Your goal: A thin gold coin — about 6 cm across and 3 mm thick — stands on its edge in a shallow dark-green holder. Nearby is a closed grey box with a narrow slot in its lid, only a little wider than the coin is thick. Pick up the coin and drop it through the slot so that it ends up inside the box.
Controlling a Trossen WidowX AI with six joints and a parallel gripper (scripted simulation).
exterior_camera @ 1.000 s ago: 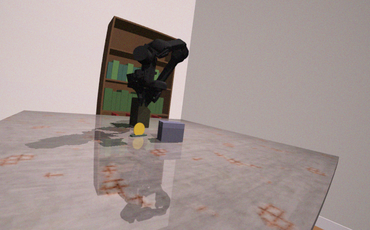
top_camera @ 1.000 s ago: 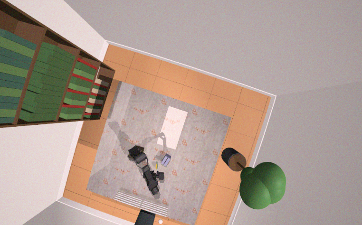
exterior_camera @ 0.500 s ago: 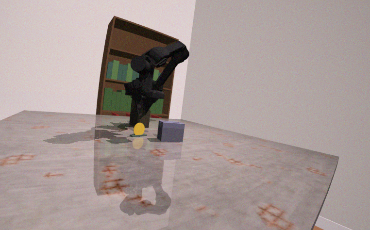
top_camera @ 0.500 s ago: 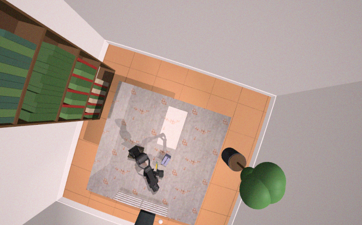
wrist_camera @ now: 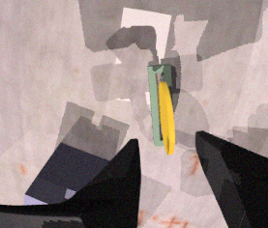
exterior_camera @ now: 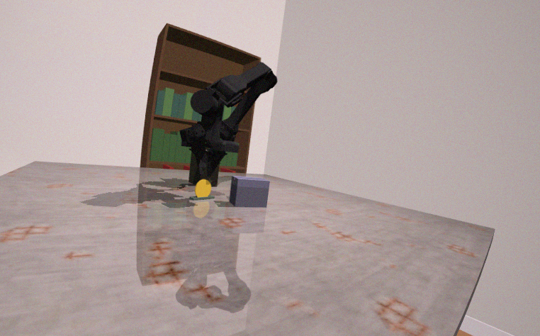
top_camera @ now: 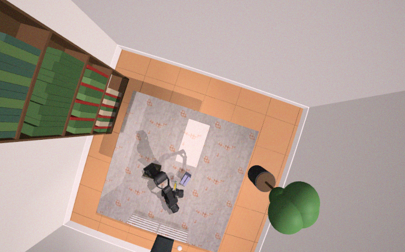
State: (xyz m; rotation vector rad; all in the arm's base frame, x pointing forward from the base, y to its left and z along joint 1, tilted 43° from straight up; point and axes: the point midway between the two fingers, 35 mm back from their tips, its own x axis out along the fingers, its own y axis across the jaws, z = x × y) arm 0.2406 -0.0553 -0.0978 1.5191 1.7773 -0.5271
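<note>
My gripper tip is 1 cm past the coin and 4 cm above it.
</note>
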